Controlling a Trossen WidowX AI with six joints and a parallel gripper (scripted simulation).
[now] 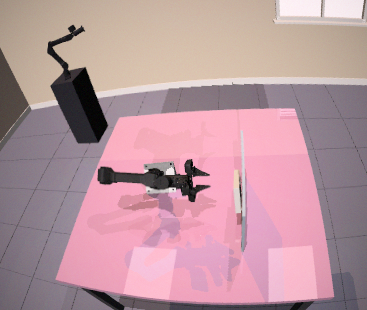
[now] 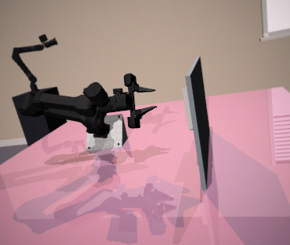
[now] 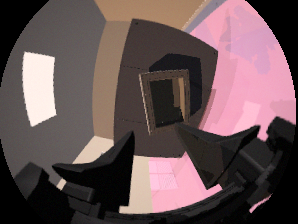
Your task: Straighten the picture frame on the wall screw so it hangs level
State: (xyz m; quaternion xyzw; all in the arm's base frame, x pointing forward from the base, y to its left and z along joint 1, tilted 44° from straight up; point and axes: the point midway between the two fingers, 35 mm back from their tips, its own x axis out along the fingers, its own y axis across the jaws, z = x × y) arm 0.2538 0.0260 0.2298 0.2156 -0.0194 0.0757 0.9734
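Now: gripper tip 13 cm short of the picture frame, 5 cm above it and 1 cm to the left of it. Also, from my gripper tip: thin wall panel: 14 cm ahead, 6 cm below, 1 cm to the right.
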